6 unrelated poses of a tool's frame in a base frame.
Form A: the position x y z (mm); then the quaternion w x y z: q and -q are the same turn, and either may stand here.
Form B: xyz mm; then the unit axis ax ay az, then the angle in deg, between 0 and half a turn. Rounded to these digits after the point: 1 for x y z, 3 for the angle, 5 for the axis.
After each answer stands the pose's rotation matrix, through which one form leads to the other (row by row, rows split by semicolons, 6 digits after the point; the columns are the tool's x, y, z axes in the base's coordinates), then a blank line. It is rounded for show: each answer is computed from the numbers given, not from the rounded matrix.
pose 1, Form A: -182.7 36.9 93.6 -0.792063 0.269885 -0.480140 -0.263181
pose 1, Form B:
-182.7 36.9 93.6 -0.44212 0.78655 0.43113 75.243
0.400403 -0.676077 0.618545; 0.157747 0.715796 0.680259; -0.902659 -0.174804 0.393256

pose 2, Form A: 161.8 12.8 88.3 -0.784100 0.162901 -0.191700 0.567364
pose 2, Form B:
161.8 12.8 88.3 -0.26247 0.30888 -0.91417 76.725
0.282699 0.827284 0.485472; -0.952196 0.303123 0.037934; -0.115776 -0.472989 0.873429

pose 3, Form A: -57.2 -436.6 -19.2 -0.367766 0.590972 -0.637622 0.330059
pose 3, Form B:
-57.2 -436.6 -19.2 -0.63551 0.68568 -0.35493 136.844
-0.031001 -0.510864 0.859102; -0.996402 0.083627 0.013773; -0.078880 -0.855584 -0.511619

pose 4, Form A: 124.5 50.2 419.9 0.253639 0.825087 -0.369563 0.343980
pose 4, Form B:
124.5 50.2 419.9 0.85298 -0.38206 0.35561 150.614
0.490202 -0.784336 0.380156; -0.435350 -0.598181 -0.672793; 0.755098 0.164304 -0.634690

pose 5, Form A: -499.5 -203.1 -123.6 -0.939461 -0.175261 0.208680 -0.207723
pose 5, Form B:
-499.5 -203.1 -123.6 0.51148 -0.60901 0.60622 40.077
0.826608 -0.463442 -0.319282; 0.317149 0.852269 -0.415997; 0.464905 0.242607 0.851472

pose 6, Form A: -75.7 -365.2 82.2 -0.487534 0.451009 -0.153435 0.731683
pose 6, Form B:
-75.7 -365.2 82.2 -0.51656 0.17573 -0.83802 121.643
-0.117804 0.575039 0.809600; -0.851841 -0.477537 0.215233; 0.510381 -0.664295 0.546098

